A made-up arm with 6 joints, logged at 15 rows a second.
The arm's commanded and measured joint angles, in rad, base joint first. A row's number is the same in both.
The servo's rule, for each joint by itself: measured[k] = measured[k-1] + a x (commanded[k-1-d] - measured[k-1]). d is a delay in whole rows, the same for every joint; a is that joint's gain. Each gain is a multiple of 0.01, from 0.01 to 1. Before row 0 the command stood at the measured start. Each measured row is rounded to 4 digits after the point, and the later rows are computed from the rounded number. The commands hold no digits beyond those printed.
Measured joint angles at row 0:
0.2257 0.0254 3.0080 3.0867 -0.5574 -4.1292
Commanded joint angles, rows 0 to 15:
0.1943 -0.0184 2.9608 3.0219 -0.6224 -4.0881
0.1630 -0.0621 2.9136 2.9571 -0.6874 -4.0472
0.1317 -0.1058 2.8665 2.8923 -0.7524 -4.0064
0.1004 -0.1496 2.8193 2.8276 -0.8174 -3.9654
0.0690 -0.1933 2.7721 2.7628 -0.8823 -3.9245
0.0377 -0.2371 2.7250 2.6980 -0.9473 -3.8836
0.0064 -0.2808 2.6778 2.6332 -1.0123 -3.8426
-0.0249 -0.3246 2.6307 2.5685 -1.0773 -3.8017
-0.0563 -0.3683 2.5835 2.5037 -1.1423 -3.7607
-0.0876 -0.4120 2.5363 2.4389 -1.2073 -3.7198
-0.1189 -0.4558 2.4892 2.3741 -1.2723 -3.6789
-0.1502 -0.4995 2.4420 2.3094 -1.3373 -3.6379
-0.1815 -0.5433 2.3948 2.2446 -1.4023 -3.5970
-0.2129 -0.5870 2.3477 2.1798 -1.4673 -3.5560
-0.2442 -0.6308 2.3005 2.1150 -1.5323 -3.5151
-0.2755 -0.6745 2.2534 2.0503 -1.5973 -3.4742
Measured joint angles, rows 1 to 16:
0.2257 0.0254 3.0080 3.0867 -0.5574 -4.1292
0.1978 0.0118 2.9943 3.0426 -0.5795 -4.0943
0.1668 -0.0111 2.9709 2.9845 -0.6162 -4.0543
0.1356 -0.0405 2.9406 2.9218 -0.6625 -4.0136
0.1043 -0.0743 2.9054 2.8577 -0.7152 -3.9726
0.0729 -0.1112 2.8667 2.7932 -0.7720 -3.9317
0.0416 -0.1502 2.8256 2.7285 -0.8316 -3.8908
0.0103 -0.1907 2.7827 2.6637 -0.8930 -3.8498
-0.0210 -0.2322 2.7386 2.5990 -0.9557 -3.8089
-0.0524 -0.2744 2.6936 2.5342 -1.0191 -3.7679
-0.0837 -0.3171 2.6480 2.4694 -1.0831 -3.7270
-0.1150 -0.3601 2.6019 2.4046 -1.1474 -3.6861
-0.1463 -0.4033 2.5555 2.3399 -1.2120 -3.6451
-0.1776 -0.4467 2.5089 2.2751 -1.2767 -3.6042
-0.2090 -0.4902 2.4622 2.2103 -1.3415 -3.5632
-0.2403 -0.5338 2.4153 2.1455 -1.4064 -3.5223
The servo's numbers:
d 1
a 0.89 0.31 0.29 0.68 0.34 0.85

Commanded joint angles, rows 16 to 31:
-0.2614 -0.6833 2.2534 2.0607 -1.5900 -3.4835
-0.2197 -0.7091 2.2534 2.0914 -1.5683 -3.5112
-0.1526 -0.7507 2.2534 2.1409 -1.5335 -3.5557
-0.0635 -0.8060 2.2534 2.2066 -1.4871 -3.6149
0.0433 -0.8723 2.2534 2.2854 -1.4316 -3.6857
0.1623 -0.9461 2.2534 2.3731 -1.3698 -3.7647
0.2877 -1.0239 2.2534 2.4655 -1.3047 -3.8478
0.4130 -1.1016 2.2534 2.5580 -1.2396 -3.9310
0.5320 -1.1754 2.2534 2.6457 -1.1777 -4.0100
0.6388 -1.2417 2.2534 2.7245 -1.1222 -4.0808
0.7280 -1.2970 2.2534 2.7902 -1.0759 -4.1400
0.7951 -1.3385 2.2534 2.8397 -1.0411 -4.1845
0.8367 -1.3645 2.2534 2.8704 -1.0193 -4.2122
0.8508 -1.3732 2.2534 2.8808 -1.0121 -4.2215
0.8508 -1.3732 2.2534 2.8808 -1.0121 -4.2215
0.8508 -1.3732 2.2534 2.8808 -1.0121 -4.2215
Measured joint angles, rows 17 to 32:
-0.2716 -0.5774 2.3683 2.0808 -1.4713 -3.4814
-0.2625 -0.6102 2.3350 2.0671 -1.5117 -3.4832
-0.2244 -0.6409 2.3113 2.0836 -1.5309 -3.5070
-0.1605 -0.6749 2.2945 2.1226 -1.5318 -3.5484
-0.0742 -0.7155 2.2826 2.1797 -1.5166 -3.6049
0.0304 -0.7641 2.2741 2.2516 -1.4877 -3.6736
0.1478 -0.8205 2.2681 2.3342 -1.4476 -3.7510
0.2723 -0.8836 2.2638 2.4235 -1.3990 -3.8333
0.3975 -0.9512 2.2608 2.5150 -1.3448 -3.9163
0.5172 -1.0207 2.2587 2.6039 -1.2880 -3.9959
0.6254 -1.0892 2.2572 2.6859 -1.2316 -4.0681
0.7167 -1.1536 2.2561 2.7568 -1.1787 -4.1292
0.7865 -1.2109 2.2553 2.8132 -1.1319 -4.1762
0.8312 -1.2585 2.2547 2.8521 -1.0936 -4.2068
0.8486 -1.2941 2.2543 2.8716 -1.0659 -4.2193
0.8506 -1.3186 2.2540 2.8779 -1.0476 -4.2212

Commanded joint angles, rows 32 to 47:
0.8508 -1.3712 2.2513 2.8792 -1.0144 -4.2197
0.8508 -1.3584 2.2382 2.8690 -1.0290 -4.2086
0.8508 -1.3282 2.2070 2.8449 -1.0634 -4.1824
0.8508 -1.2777 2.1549 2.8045 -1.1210 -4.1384
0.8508 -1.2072 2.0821 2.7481 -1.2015 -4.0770
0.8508 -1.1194 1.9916 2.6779 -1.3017 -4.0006
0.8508 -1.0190 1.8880 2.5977 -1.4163 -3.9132
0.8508 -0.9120 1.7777 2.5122 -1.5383 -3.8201
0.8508 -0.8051 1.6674 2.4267 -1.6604 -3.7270
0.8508 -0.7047 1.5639 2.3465 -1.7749 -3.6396
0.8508 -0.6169 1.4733 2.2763 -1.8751 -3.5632
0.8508 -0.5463 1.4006 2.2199 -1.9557 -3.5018
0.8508 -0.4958 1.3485 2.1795 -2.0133 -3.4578
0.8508 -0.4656 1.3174 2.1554 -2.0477 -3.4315
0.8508 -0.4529 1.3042 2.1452 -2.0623 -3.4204
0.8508 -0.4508 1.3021 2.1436 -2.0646 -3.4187
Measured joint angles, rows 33 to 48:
0.8508 -1.3355 2.2538 2.8799 -1.0355 -4.2215
0.8508 -1.3466 2.2531 2.8794 -1.0283 -4.2200
0.8508 -1.3503 2.2488 2.8723 -1.0285 -4.2103
0.8508 -1.3434 2.2367 2.8537 -1.0404 -4.1866
0.8508 -1.3230 2.2130 2.8202 -1.0678 -4.1456
0.8508 -1.2871 2.1750 2.7712 -1.1133 -4.0873
0.8508 -1.2351 2.1218 2.7078 -1.1774 -4.0136
0.8508 -1.1681 2.0540 2.6329 -1.2586 -3.9283
0.8508 -1.0887 1.9739 2.5508 -1.3537 -3.8363
0.8508 -1.0008 1.8850 2.4664 -1.4580 -3.7434
0.8508 -0.9090 1.7919 2.3849 -1.5657 -3.6552
0.8508 -0.8184 1.6995 2.3111 -1.6709 -3.5770
0.8508 -0.7340 1.6128 2.2491 -1.7677 -3.5131
0.8508 -0.6602 1.5362 2.2018 -1.8512 -3.4661
0.8508 -0.5999 1.4727 2.1702 -1.9180 -3.4367
0.8508 -0.5543 1.4238 2.1532 -1.9671 -3.4228

